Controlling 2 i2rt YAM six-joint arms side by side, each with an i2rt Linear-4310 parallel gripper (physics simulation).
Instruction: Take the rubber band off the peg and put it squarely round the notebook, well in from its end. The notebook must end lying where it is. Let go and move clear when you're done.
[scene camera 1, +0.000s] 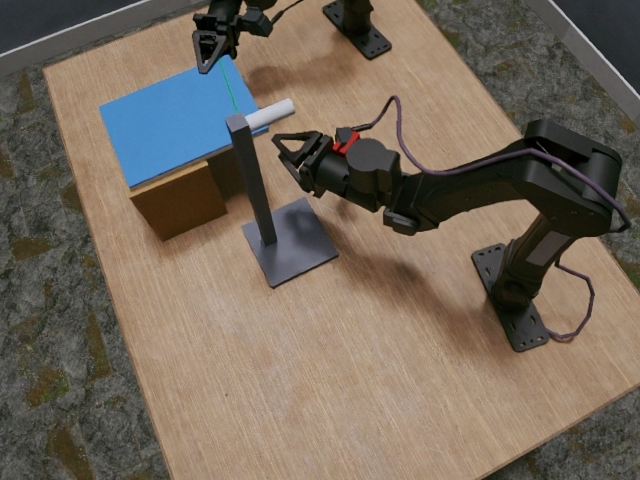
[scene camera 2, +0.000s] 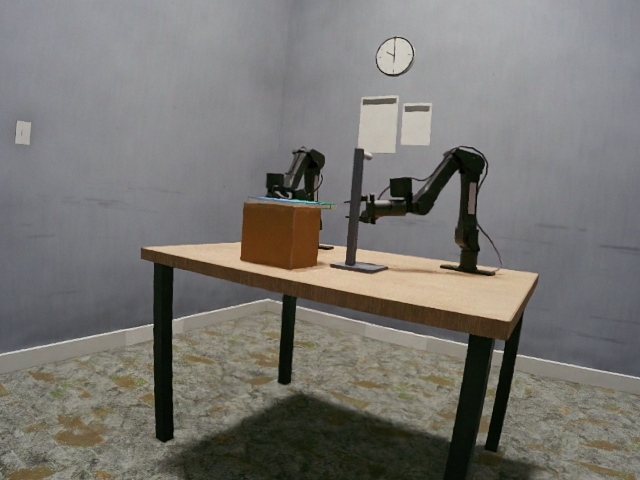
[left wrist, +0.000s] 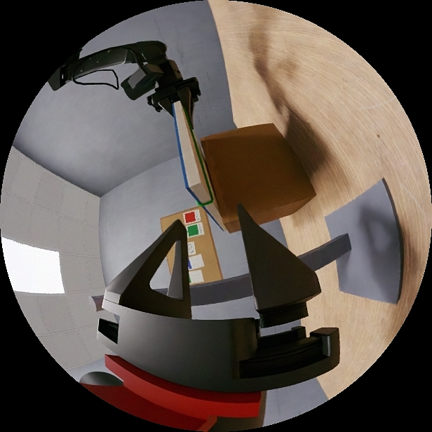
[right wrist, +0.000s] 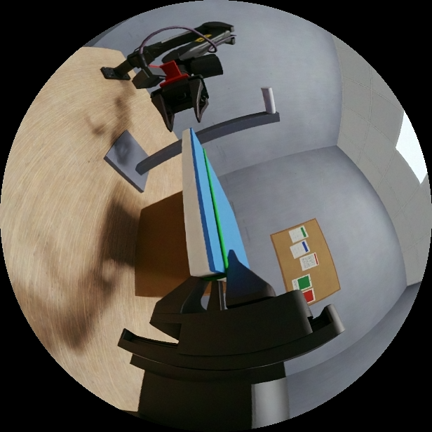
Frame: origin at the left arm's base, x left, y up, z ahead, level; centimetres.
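Seen in the pictures: left gripper, fingertip midpoint: (scene camera 1: 276, 145) (scene camera 2: 344, 209); right gripper, fingertip midpoint: (scene camera 1: 203, 76); left arm's base at its link origin: (scene camera 1: 508, 296) (scene camera 2: 467, 271); right arm's base at its link origin: (scene camera 1: 356, 29).
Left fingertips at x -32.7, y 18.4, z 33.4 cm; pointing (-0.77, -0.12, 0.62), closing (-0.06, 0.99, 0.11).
Note:
Pixels of each thing's middle, then the offset from my left fingertips to it. "pt": a spot on its surface instead. Level surfaces: height alone.
- blue notebook at the middle of its body: (scene camera 1: 182, 118) (scene camera 2: 293, 202) dy +0.9, dx -10.0, dz +14.1 cm
- green rubber band at a spot on its surface: (scene camera 1: 229, 85) pt dy +1.7, dx -13.7, dz +4.7 cm
- white peg at the middle of its body: (scene camera 1: 268, 116) dy +18.0, dx +7.5, dz +1.3 cm
- brown box at the middle of its body: (scene camera 1: 166, 164) (scene camera 2: 280, 234) dy -9.2, dx -9.0, dz +20.2 cm
- grey stand's upright post at the middle of its body: (scene camera 1: 256, 193) (scene camera 2: 354, 208) dy +0.6, dx +8.2, dz +5.5 cm
- wooden table at its surface level: dy -18.4 cm
The blue notebook (scene camera 1: 170, 116) (left wrist: 181, 145) (right wrist: 202, 215) lies flat on a brown box, one end overhanging. The green rubber band (scene camera 1: 229, 85) (left wrist: 201, 157) (right wrist: 214, 205) passes over its cover and beneath it, near the overhanging end and slightly slanted. The white peg (scene camera 1: 273, 113) (right wrist: 268, 100) is bare. My left gripper (scene camera 1: 277, 146) (left wrist: 208, 217) (right wrist: 183, 124) is open and empty, apart from band and notebook, near the peg stand. My right gripper (scene camera 1: 204, 71) (right wrist: 224, 256) is at the far edge of the notebook, its fingers nearly together at the band; its tips are partly hidden.
The brown box (scene camera 1: 180, 204) (scene camera 2: 279, 235) (right wrist: 165, 245) supports the notebook. The grey stand's upright post (scene camera 1: 254, 180) (scene camera 2: 354, 217) rises between the box and my left gripper, from its flat base (scene camera 1: 305, 242) (left wrist: 375, 250). The wooden table (scene camera 1: 248, 361) lies below.

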